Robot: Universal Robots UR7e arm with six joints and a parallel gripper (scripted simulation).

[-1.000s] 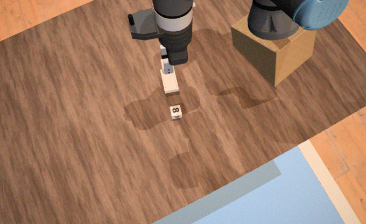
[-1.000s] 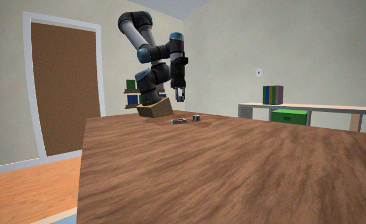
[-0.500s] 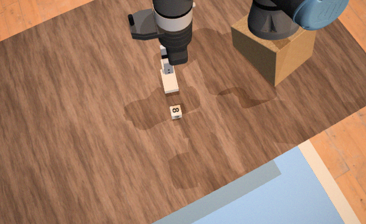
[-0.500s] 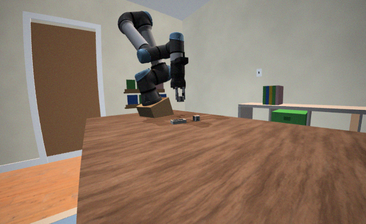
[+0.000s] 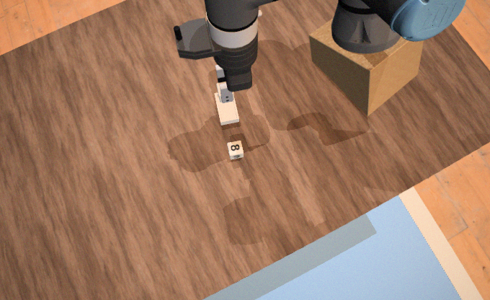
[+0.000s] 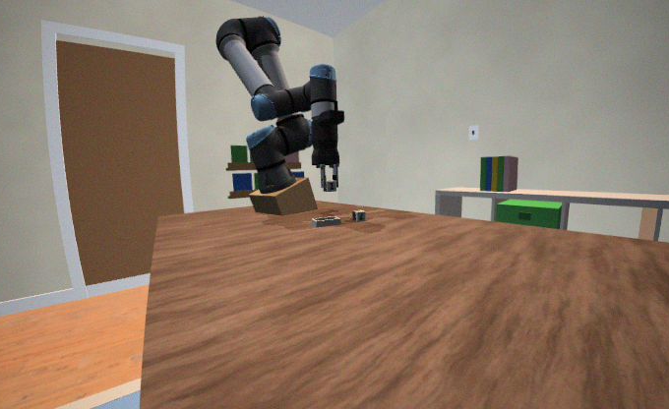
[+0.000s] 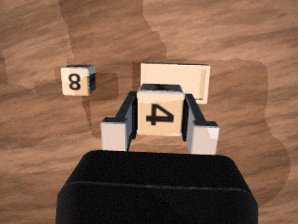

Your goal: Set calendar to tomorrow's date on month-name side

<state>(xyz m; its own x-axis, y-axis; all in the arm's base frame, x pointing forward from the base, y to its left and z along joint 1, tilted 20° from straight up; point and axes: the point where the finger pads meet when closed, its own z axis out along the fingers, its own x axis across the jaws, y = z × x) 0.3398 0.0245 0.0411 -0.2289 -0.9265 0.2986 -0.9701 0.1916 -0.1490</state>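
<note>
My gripper is now 1 cm to the left of the calendar tray and 11 cm above it. Also, from my hand: digit cube: 1 cm below.
</note>
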